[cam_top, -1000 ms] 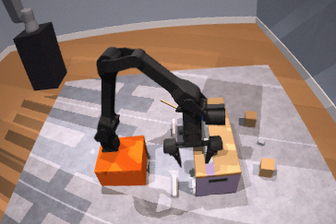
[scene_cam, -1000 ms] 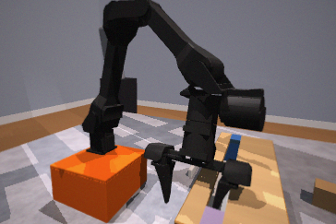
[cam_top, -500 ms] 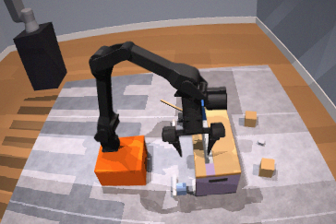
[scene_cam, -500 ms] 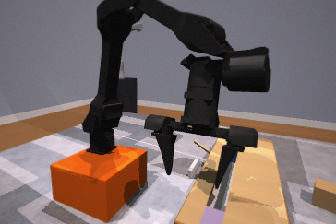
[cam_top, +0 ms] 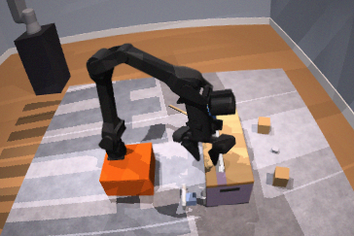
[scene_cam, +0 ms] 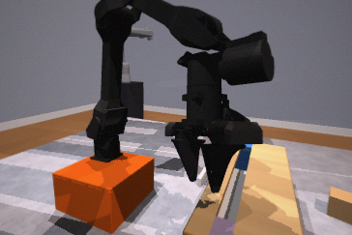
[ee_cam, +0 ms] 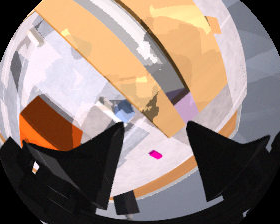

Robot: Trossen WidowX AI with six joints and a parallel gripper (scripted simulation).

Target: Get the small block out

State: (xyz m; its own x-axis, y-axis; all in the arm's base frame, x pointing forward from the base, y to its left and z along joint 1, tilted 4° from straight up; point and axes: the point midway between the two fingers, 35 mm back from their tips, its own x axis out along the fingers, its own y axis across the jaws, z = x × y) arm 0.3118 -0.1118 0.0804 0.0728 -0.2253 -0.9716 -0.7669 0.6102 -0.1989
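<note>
My gripper tip is now 50 mm past the pale blue block, 40 mm to the left of it and 140 mm above it. The rest, counted from my gripper tip: thin wooden stick: 70 mm behind, 430 mm to the left, 150 mm below; then box: 30 mm ahead, 120 mm to the left, 90 mm below; then grey piece: 290 mm ahead, 150 mm to the left, 150 mm below.
</note>
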